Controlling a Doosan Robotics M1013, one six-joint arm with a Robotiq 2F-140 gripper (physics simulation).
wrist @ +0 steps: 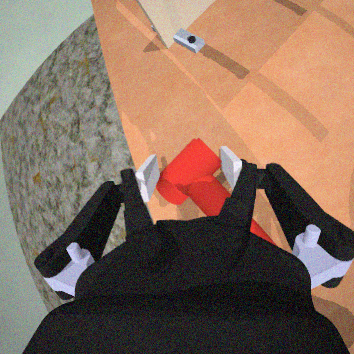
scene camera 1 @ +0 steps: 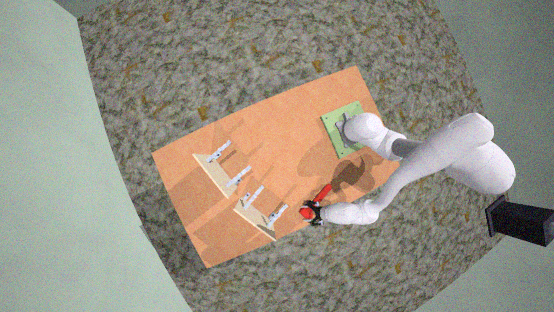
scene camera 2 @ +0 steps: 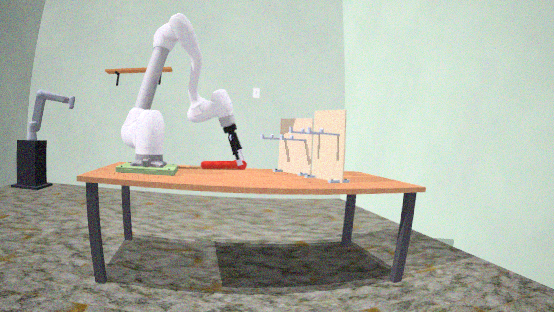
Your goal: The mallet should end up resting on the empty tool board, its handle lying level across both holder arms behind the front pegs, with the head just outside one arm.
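Seen in the pictures: gripper, between the fingertips: (wrist: 188, 161) (scene camera 1: 304, 213) (scene camera 2: 241, 163); arm's base, origin of its link: (scene camera 1: 350, 131) (scene camera 2: 148, 165).
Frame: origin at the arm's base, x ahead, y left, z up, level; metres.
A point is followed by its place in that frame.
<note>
The red mallet (scene camera 1: 324, 192) @[x 0.335, y 0.295, z 0.016 m] (scene camera 2: 217, 165) @[x 0.365, y 0.292, z -0.005 m] (wrist: 192, 162) @[x 0.501, y 0.361, z 0.025 m] lies level at the table top, its head away from the robot base. My gripper (scene camera 1: 309, 213) @[x 0.506, y 0.368, z 0.008 m] (scene camera 2: 240, 162) @[x 0.506, y 0.368, z 0.008 m] (wrist: 188, 161) @[x 0.506, y 0.368, z 0.008 m] points down and is shut on the mallet's head, with a pale pad on each side. The handle runs back under the gripper in the wrist view. Two upright pale tool boards stand on the table: one (scene camera 1: 213, 176) @[x 0.864, y -0.068, z 0.273 m] (scene camera 2: 330, 160) @[x 0.874, y -0.102, z 0.068 m] farther from the mallet, one (scene camera 1: 254, 220) @[x 0.777, y 0.221, z 0.216 m] (scene camera 2: 296, 160) @[x 0.783, y 0.209, z 0.045 m] nearer. Each has two grey holder arms with pegs, and no tool shows on either. Which board the task means, I cannot tell.
The table (scene camera 1: 285, 125) @[x 0.397, y -0.197, z -0.026 m] (scene camera 2: 380, 184) @[x 1.088, y -0.251, z -0.026 m] has an edge close beside the gripper. The green base plate (scene camera 1: 331, 131) @[x 0.134, y -0.047, z 0.000 m] (scene camera 2: 145, 170) @[x 0.015, y -0.172, z -0.010 m] carries the arm. A grey board foot (wrist: 189, 40) @[x 0.691, y 0.306, z -0.011 m] shows ahead in the wrist view. A black pedestal (scene camera 1: 522, 220) (scene camera 2: 32, 162) stands off the table.
</note>
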